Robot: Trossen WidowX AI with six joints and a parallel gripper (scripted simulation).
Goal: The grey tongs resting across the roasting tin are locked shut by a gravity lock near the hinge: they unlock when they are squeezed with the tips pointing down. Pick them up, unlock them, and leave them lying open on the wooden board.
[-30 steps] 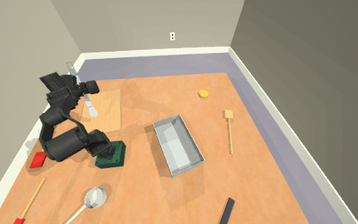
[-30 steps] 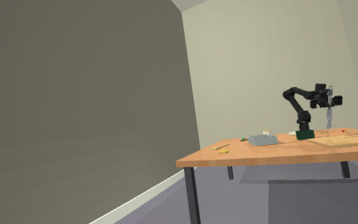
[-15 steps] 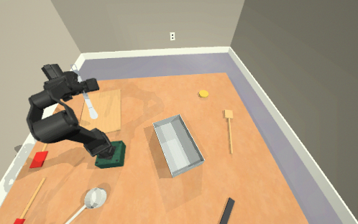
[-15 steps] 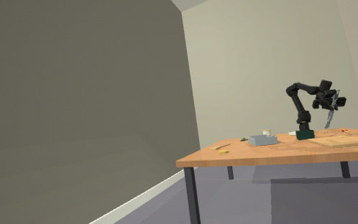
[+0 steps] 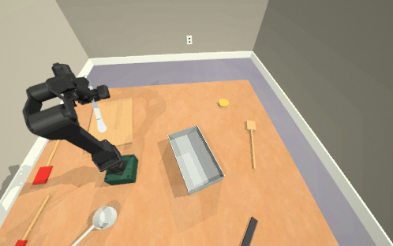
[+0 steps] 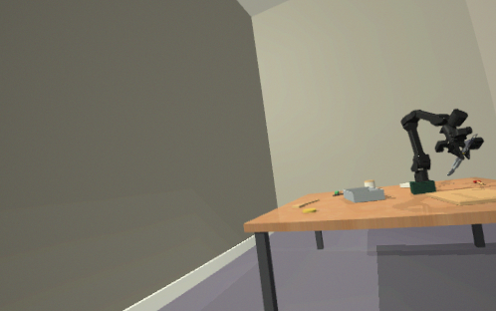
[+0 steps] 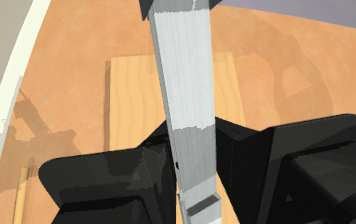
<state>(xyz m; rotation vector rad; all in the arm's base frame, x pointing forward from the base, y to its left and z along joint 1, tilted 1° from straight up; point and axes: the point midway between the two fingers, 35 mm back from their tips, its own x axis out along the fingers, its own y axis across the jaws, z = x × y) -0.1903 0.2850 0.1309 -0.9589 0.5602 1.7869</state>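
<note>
Right now the wooden board is 160 mm below my gripper tip, 20 mm to the right of it and 10 mm ahead of it. Also, from my gripper tip: black bar 710 mm ahead, 600 mm to the right, 170 mm below; roasting tin 530 mm ahead, 200 mm to the right, 140 mm below.
</note>
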